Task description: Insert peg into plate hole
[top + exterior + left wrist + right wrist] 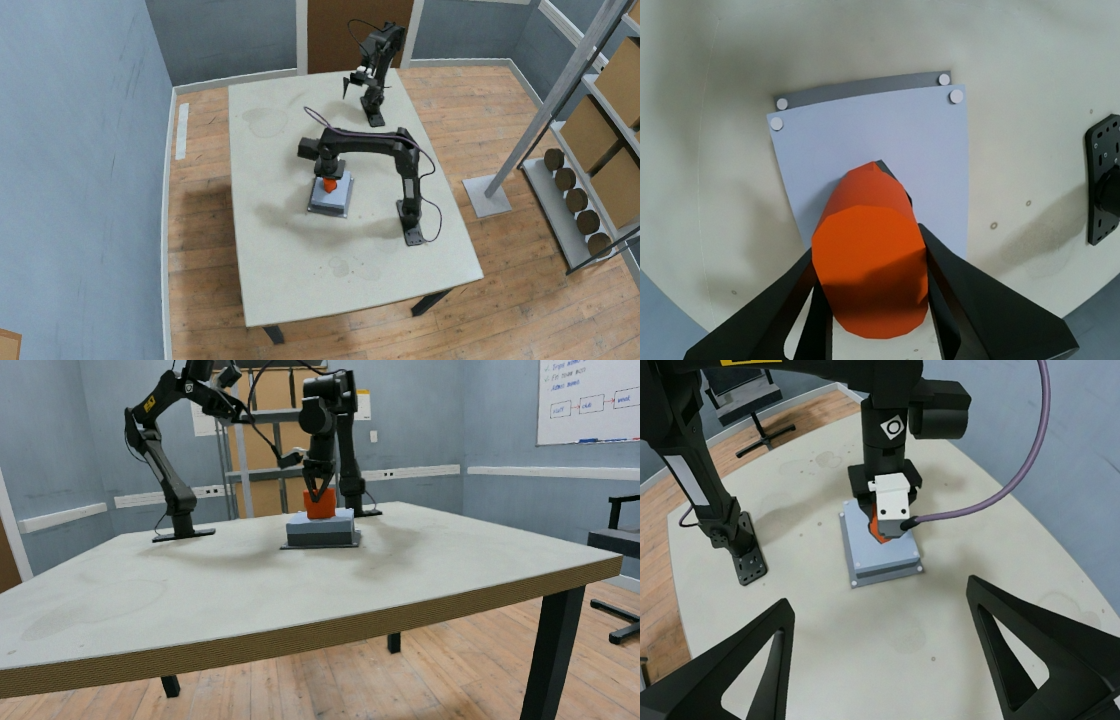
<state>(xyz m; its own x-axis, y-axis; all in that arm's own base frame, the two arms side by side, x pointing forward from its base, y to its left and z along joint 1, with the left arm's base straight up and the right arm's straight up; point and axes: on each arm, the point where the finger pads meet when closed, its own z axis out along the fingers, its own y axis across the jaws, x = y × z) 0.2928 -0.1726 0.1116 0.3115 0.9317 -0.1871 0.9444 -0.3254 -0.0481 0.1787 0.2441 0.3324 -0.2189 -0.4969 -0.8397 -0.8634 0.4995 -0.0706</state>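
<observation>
The orange many-sided peg is 20 mm below my left hand and 10 mm to the left of it. The rest, counted from my left hand: grey base (100 mm below, 10 mm to the left, 10 mm behind); light blue plate (70 mm below, 10 mm to the left, 10 mm behind).
</observation>
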